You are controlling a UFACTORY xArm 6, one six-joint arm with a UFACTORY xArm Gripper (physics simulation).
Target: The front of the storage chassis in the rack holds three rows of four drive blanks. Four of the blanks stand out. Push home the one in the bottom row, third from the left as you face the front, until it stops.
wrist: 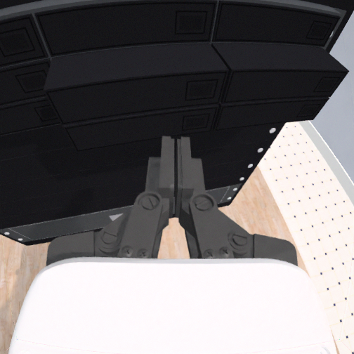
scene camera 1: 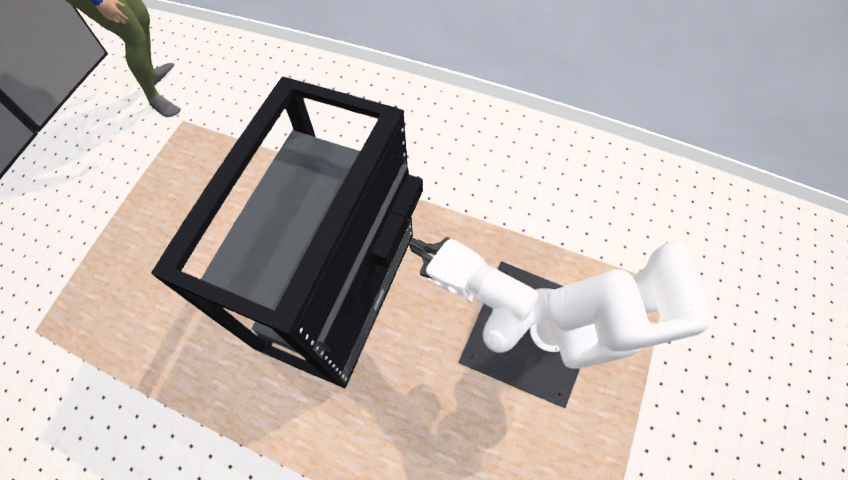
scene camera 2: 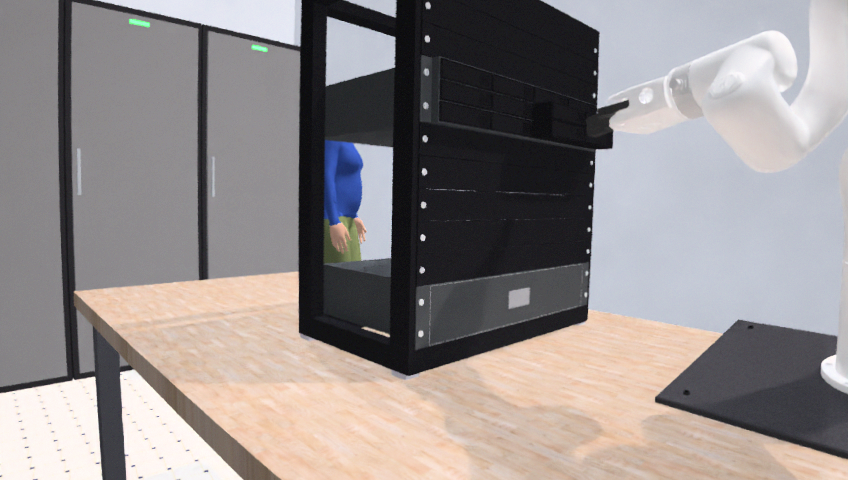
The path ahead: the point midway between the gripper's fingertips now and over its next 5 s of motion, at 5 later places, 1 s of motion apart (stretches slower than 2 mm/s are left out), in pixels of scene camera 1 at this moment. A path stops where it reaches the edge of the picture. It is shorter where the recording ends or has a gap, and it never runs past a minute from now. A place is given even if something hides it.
My gripper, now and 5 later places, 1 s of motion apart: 411, 243; 414, 241; 417, 240; 417, 243; 417, 251; 407, 247
